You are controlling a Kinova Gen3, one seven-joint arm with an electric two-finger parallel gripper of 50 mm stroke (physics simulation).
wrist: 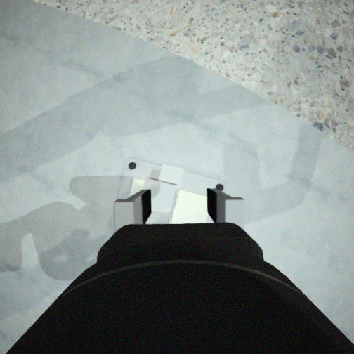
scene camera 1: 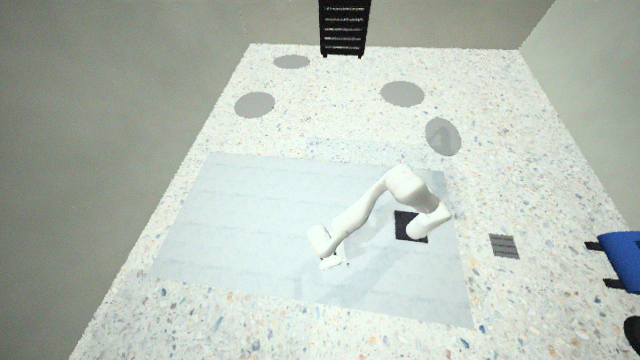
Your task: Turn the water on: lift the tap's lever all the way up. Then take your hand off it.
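Seen in the pictures: arm's base, origin of the base link: (scene camera 1: 414,231).
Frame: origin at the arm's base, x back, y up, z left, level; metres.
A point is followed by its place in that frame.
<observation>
The white tap (scene camera 1: 331,263) (wrist: 172,173) stands on a pale base plate (wrist: 199,181) with dark round screw heads at its corners. In the wrist view its blocky parts, some brightly lit, show between and just beyond the fingers. Which part is the lever, and how high it is raised, I cannot tell. My gripper (wrist: 178,200) is open and empty, its two fingers apart on either side of the tap's pale parts in that view. Whether a finger touches the tap is unclear. In the scene view the arm's wrist hides most of the gripper and part of the tap.
The tap stands on a pale blue table top (scene camera 1: 240,215) @(x -1.018, y -0.011, z 0.149 m). The white arm (scene camera 1: 357,212) @(x -0.354, y 0.583, z 0.204 m) reaches over from its base by a black square (scene camera 1: 404,220) @(x -0.056, y 0.000, z -0.050 m). A grey grate (scene camera 1: 504,246) and a blue chair (scene camera 1: 620,257) are at the right. A black rack (scene camera 1: 322,30) stands at the back.
</observation>
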